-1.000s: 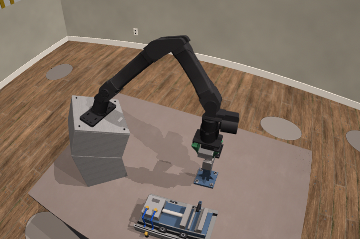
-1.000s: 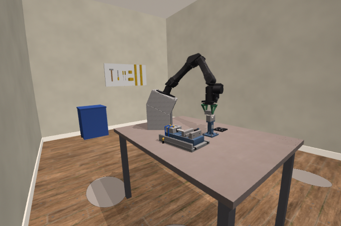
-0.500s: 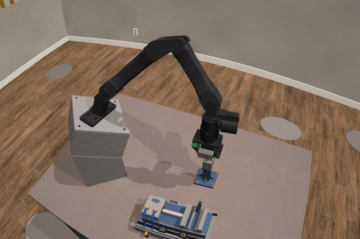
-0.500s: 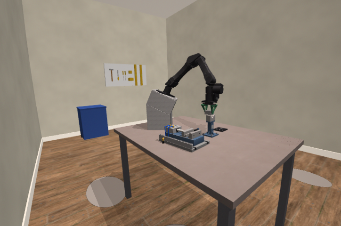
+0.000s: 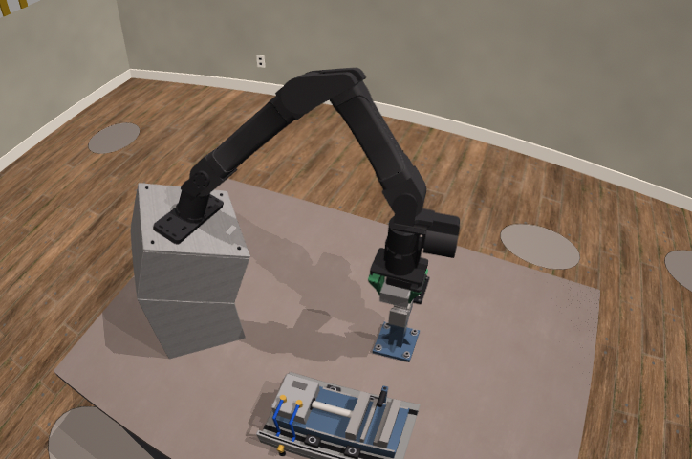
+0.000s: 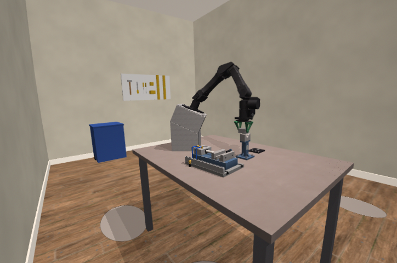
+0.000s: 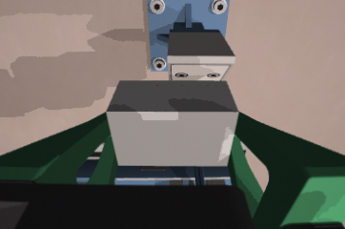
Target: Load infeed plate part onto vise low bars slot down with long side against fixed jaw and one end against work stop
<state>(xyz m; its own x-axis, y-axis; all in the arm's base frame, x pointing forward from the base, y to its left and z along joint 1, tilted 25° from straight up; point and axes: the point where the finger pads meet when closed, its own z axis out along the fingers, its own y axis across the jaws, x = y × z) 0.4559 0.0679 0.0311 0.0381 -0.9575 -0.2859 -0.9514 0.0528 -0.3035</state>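
My gripper is now 200 mm to the left of the work stop rod, 90 mm above it and 50 mm short of it. The rest, counted from my hand: part: right at my hand; then black infeed plate: 180 mm to the left, 170 mm below, 10 mm behind; then piston rod: 250 mm to the right, 100 mm below, 40 mm behind.
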